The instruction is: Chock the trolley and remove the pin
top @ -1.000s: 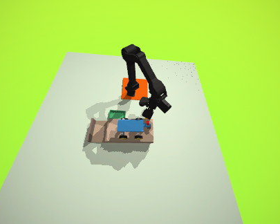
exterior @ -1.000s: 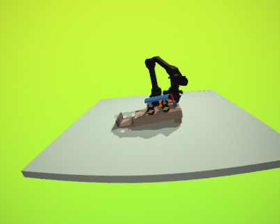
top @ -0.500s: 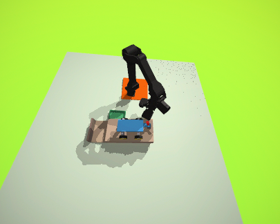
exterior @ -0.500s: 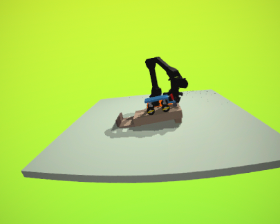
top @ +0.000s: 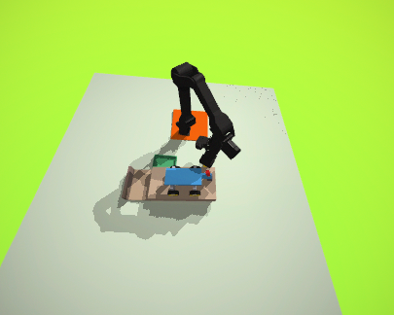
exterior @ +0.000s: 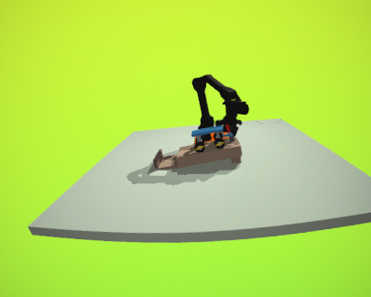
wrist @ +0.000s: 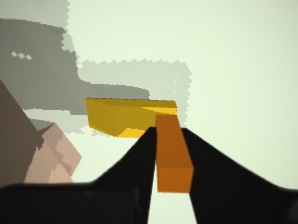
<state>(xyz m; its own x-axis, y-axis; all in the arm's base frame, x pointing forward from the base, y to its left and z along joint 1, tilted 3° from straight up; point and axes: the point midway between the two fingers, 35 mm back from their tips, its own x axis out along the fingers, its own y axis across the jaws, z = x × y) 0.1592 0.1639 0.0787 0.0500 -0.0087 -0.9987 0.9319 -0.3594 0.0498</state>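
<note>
My gripper tip is now 230 mm to the left of the green tray, 60 mm short of it and 50 mm above it. Also, from my gripper tip: yellow chock 20 mm ahead, 10 mm to the right, 10 mm below; blue trolley 170 mm ahead, 110 mm to the right, 70 mm above; red-headed stop pin 140 mm ahead, 90 mm above, 10 mm to the right.
</note>
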